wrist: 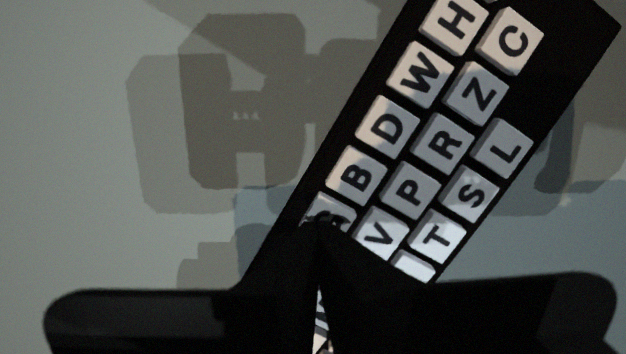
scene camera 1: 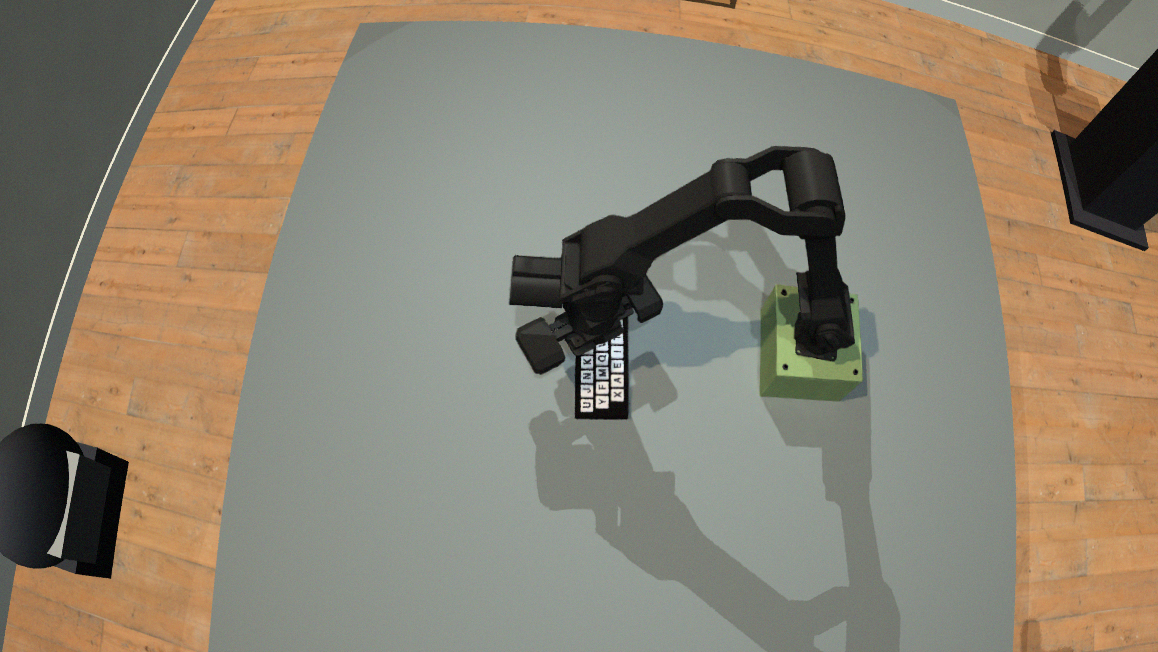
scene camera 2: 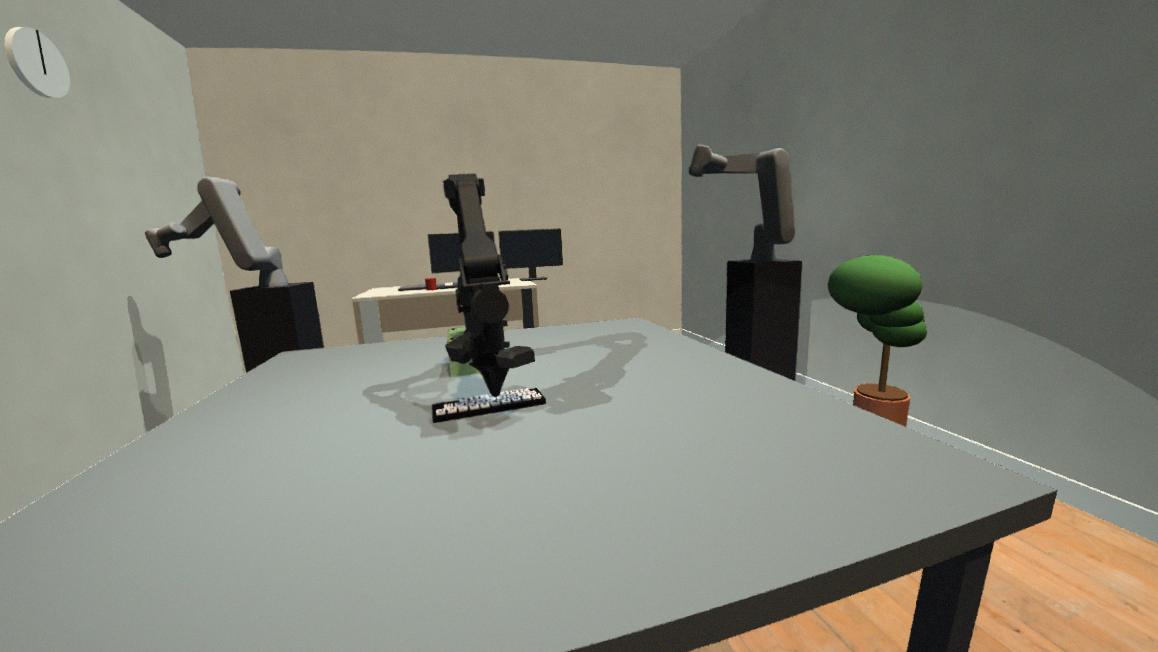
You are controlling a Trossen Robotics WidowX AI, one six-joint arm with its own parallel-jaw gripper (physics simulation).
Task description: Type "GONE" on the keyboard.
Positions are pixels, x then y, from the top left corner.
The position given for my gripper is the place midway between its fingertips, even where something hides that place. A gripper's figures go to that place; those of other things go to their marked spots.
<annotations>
My gripper (wrist: 316,233): 11 cm from the lens. A black keyboard (wrist: 572,45): 15 cm from the lens.
</annotations>
